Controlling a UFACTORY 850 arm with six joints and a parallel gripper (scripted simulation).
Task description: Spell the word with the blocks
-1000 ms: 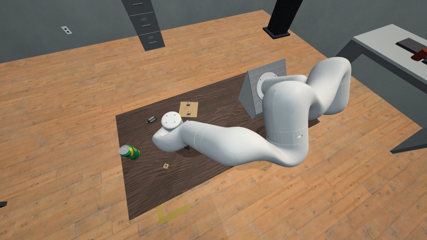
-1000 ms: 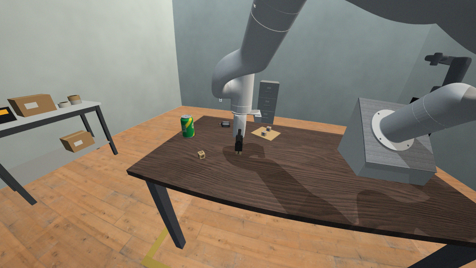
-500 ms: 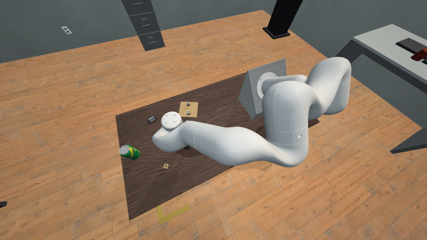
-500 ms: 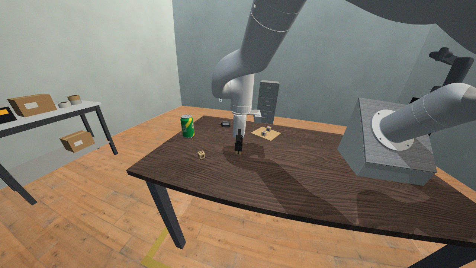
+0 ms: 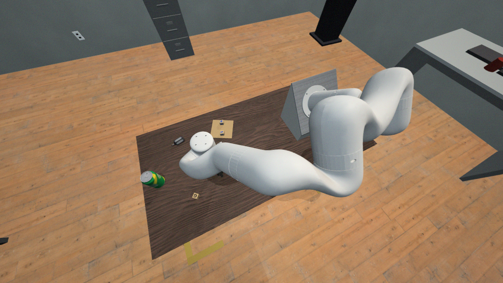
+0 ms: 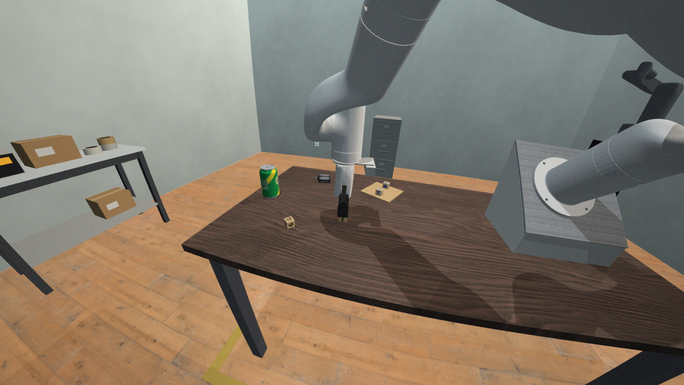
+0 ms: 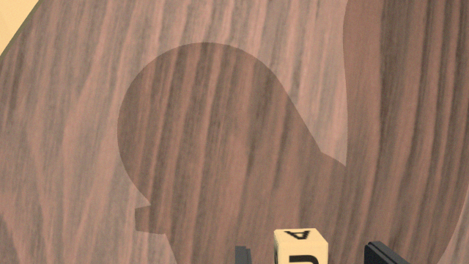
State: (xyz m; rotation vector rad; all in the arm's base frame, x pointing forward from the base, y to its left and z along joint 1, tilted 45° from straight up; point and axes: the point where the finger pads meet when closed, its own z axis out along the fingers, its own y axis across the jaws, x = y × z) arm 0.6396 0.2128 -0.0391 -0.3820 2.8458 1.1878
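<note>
Right now the u block is 4 cm below my hand. Round my hand: s block (23 cm to the right, 9 cm behind, 3 cm below); then tan mat (27 cm to the right, 10 cm behind, 5 cm below); then g block (14 cm ahead, 9 cm to the left, 4 cm below).
</note>
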